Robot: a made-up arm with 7 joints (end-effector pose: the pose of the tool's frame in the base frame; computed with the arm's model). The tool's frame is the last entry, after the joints. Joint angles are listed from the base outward.
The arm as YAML. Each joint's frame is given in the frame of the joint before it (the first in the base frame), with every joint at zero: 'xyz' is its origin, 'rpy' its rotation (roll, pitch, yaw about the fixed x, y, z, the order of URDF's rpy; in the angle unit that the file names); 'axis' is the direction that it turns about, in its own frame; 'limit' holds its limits. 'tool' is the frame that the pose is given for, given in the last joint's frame.
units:
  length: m
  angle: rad
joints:
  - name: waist
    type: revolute
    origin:
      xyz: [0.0, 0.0, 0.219]
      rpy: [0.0, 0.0, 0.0]
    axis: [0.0, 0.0, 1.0]
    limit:
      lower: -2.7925
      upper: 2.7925
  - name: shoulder
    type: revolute
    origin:
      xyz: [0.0, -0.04, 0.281]
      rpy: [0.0, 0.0, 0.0]
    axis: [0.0, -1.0, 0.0]
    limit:
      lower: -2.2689
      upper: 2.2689
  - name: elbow
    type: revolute
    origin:
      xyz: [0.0, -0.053, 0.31]
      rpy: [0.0, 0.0, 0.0]
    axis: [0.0, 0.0, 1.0]
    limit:
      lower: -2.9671
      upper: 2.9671
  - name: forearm
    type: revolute
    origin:
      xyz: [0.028, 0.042, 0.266]
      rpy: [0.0, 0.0, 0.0]
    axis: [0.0, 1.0, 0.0]
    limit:
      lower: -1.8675
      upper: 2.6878
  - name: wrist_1
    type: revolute
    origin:
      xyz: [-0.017, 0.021, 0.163]
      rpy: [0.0, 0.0, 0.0]
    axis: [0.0, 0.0, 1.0]
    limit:
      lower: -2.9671
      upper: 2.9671
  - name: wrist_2
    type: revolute
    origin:
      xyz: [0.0, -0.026, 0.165]
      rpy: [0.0, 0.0, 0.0]
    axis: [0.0, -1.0, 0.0]
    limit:
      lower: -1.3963
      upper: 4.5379
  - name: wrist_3
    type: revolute
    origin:
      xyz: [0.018, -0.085, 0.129]
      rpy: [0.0, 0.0, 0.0]
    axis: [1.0, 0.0, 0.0]
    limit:
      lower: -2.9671
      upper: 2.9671
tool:
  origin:
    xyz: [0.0, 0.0, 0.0]
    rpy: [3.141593, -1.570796, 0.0]
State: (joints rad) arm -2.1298 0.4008 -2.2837 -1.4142 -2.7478 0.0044 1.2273
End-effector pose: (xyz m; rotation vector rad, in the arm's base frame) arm 0.0330 -0.1969 1.1851 -1.0975 2.7947 -0.6235
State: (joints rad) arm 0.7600 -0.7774 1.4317 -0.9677 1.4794 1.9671 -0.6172
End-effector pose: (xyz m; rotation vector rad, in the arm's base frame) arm 0.6231 0.2201 1.0438 0.0746 1.4135 -0.2948
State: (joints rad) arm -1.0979 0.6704 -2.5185 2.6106 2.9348 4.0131 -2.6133
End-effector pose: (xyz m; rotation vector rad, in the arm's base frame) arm -0.4712 0.1052 0.7876 -0.0046 0.8109 0.0189
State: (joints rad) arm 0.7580 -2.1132 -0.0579 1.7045 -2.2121 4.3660 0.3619
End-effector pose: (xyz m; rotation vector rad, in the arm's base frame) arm 0.3758 0.2535 -0.1406 -0.5387 0.1693 0.2958
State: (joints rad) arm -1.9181 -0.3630 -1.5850 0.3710 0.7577 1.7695 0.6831
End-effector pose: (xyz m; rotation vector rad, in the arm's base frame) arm -0.2634 -0.1318 1.3679 -0.0273 -0.3237 1.0049
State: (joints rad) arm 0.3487 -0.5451 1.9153 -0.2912 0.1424 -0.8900 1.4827
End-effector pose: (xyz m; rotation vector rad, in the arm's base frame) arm 0.5208 0.1207 1.3312 -1.8812 -0.6423 0.9451
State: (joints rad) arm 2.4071 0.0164 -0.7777 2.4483 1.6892 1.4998 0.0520
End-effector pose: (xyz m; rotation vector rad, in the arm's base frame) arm 0.1054 0.2408 0.7351 -2.4319 0.1095 0.2030
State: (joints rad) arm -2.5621 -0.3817 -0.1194 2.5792 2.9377 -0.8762 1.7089
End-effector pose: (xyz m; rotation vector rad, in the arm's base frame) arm -0.3284 -0.2876 0.6446 0.5062 -0.1968 -0.7658
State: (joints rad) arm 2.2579 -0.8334 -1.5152 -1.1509 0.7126 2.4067 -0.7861
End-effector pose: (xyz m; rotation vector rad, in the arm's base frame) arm -0.3484 0.2588 1.0141 1.3361 0.4889 -1.0953
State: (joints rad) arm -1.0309 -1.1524 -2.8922 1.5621 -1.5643 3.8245 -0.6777
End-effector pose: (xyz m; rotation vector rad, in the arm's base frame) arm 0.1548 -0.5464 1.0034 2.2590 1.3667 -0.9096
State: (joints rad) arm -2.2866 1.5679 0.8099 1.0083 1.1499 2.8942 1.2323
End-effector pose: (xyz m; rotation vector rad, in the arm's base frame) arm 0.4601 0.4370 0.6854 -0.2239 -1.0693 -2.1328
